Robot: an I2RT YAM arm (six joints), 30 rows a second.
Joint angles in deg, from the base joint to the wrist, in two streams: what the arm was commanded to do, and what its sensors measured. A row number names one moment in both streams.
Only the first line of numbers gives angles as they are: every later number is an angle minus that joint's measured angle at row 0.
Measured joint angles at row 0: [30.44, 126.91, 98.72, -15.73, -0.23, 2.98]
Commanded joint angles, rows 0 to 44: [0.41, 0.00, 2.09, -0.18, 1.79, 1.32]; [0.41, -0.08, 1.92, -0.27, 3.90, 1.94]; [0.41, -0.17, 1.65, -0.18, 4.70, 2.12]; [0.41, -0.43, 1.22, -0.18, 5.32, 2.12]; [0.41, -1.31, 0.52, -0.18, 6.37, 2.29]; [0.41, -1.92, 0.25, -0.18, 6.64, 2.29]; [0.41, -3.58, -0.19, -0.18, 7.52, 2.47]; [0.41, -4.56, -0.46, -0.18, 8.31, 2.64]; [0.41, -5.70, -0.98, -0.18, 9.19, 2.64]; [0.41, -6.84, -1.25, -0.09, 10.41, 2.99]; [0.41, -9.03, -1.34, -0.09, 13.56, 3.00]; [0.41, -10.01, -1.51, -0.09, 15.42, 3.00]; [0.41, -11.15, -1.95, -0.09, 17.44, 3.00]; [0.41, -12.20, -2.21, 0.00, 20.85, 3.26]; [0.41, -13.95, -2.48, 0.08, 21.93, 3.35]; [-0.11, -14.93, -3.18, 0.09, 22.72, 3.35]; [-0.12, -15.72, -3.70, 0.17, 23.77, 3.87]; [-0.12, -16.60, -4.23, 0.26, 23.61, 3.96]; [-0.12, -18.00, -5.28, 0.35, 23.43, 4.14]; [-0.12, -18.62, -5.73, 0.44, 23.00, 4.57]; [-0.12, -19.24, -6.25, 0.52, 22.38, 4.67]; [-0.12, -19.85, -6.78, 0.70, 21.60, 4.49]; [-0.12, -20.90, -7.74, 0.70, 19.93, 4.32]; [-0.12, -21.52, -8.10, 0.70, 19.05, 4.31]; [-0.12, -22.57, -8.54, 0.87, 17.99, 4.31]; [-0.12, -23.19, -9.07, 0.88, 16.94, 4.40]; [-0.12, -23.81, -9.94, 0.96, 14.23, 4.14]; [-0.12, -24.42, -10.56, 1.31, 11.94, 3.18]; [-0.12, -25.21, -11.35, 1.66, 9.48, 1.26]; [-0.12, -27.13, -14.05, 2.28, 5.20, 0.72]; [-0.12, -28.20, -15.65, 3.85, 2.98, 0.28]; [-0.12, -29.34, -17.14, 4.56, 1.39, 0.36]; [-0.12, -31.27, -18.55, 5.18, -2.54, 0.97]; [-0.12, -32.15, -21.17, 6.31, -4.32, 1.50]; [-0.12, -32.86, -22.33, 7.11, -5.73, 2.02]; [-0.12, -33.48, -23.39, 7.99, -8.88, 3.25]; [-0.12, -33.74, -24.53, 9.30, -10.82, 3.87]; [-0.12, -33.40, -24.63, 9.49, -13.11, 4.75]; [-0.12, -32.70, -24.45, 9.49, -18.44, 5.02]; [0.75, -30.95, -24.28, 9.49, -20.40, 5.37]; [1.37, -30.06, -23.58, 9.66, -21.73, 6.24]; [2.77, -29.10, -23.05, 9.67, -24.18, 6.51]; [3.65, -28.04, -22.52, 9.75, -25.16, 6.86]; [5.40, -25.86, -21.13, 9.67, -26.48, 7.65]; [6.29, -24.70, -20.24, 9.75, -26.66, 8.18]
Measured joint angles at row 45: [1.48, -29.40, -24.00, 6.60, -16.98, 5.56]
